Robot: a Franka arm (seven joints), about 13 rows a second.
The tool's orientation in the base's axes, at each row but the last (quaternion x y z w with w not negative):
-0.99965, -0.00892, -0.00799, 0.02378
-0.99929, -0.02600, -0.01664, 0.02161
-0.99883, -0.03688, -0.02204, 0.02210
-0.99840, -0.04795, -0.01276, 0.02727
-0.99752, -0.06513, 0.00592, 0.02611
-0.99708, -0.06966, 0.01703, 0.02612
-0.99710, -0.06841, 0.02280, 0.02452
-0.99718, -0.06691, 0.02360, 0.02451
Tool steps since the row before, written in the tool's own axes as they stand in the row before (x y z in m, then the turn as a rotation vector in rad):
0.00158, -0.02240, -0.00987, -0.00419, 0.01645, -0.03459
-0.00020, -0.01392, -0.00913, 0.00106, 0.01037, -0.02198
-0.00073, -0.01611, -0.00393, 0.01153, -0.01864, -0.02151
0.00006, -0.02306, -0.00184, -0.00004, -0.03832, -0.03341
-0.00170, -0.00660, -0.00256, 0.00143, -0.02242, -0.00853
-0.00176, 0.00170, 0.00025, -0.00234, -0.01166, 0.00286
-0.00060, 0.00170, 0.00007, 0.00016, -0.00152, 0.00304
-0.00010, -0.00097, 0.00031, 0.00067, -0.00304, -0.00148
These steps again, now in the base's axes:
0.00102, 0.02193, 0.01095, -0.00443, -0.01815, 0.03370
-0.00123, 0.01348, 0.00970, 0.00090, -0.01126, 0.02154
-0.00210, 0.01582, 0.00457, 0.00918, 0.01842, 0.02279
-0.00221, 0.02282, 0.00307, -0.00450, 0.03622, 0.03539
-0.00250, 0.00618, 0.00292, -0.00136, 0.02195, 0.00969
-0.00152, -0.00191, -0.00029, -0.00403, 0.01135, -0.00215
-0.00037, -0.00176, -0.00013, -0.00020, 0.00167, -0.00296
-0.00024, 0.00096, -0.00025, 0.00034, 0.00303, 0.00161

